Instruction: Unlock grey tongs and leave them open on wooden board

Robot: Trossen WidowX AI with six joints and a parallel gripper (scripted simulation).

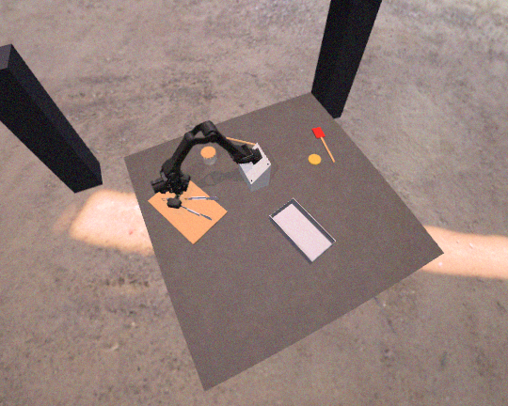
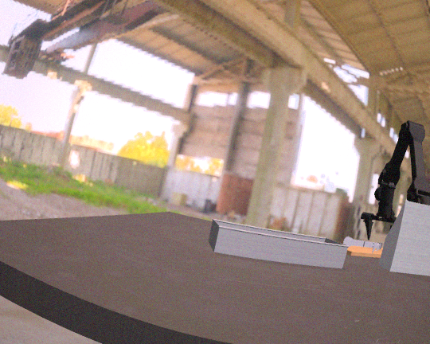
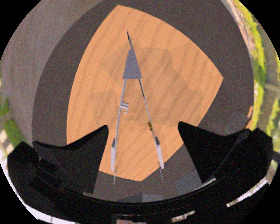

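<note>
The wooden board lies 40 mm below my gripper tip, 30 mm ahead of it and 10 mm to the left of it. Also, from my gripper tip: yellow disc (780 mm to the left, 40 mm below); then roasting tin (500 mm to the left, 370 mm ahead, 20 mm below); then lidded jar (230 mm behind, 210 mm to the left, 10 mm below).
</note>
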